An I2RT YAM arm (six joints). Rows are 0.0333 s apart.
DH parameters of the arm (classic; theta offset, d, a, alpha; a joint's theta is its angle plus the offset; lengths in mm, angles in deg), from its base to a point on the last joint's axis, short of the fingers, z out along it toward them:
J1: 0 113.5 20 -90
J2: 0 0 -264 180
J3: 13.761 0 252.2 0
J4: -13.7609 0 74 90
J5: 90 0 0 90
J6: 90 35.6 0 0
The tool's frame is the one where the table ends.
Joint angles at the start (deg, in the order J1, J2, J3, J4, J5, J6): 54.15, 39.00, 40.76, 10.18, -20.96, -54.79
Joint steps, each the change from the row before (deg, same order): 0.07, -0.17, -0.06, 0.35, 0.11, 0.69; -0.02, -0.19, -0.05, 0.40, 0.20, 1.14; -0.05, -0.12, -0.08, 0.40, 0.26, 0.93; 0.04, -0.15, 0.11, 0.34, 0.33, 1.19; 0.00, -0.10, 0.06, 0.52, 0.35, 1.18; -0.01, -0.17, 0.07, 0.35, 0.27, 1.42; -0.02, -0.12, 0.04, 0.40, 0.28, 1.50; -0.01, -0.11, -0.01, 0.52, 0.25, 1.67; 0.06, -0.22, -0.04, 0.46, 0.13, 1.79; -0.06, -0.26, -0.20, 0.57, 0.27, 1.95
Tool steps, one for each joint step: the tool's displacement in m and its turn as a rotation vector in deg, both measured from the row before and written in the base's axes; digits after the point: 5 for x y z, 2 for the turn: -0.00057, -0.00057, 0.00070, 0.56, 0.40, 0.10; -0.00038, -0.00082, 0.00091, 0.74, 0.80, 0.02; -0.00006, -0.00059, 0.00055, 0.62, 0.67, -0.10; -0.00049, -0.00082, 0.00167, 0.83, 0.83, -0.02; -0.00026, -0.00071, 0.00157, 0.91, 0.78, -0.06; -0.00044, -0.00093, 0.00148, 0.89, 1.04, 0.07; -0.00027, -0.00075, 0.00127, 0.89, 1.13, 0.09; -0.00027, -0.00068, 0.00116, 0.99, 1.24, 0.19; -0.00076, -0.00091, 0.00112, 1.02, 1.31, 0.42; -0.00038, -0.00108, 0.00045, 1.08, 1.49, 0.23
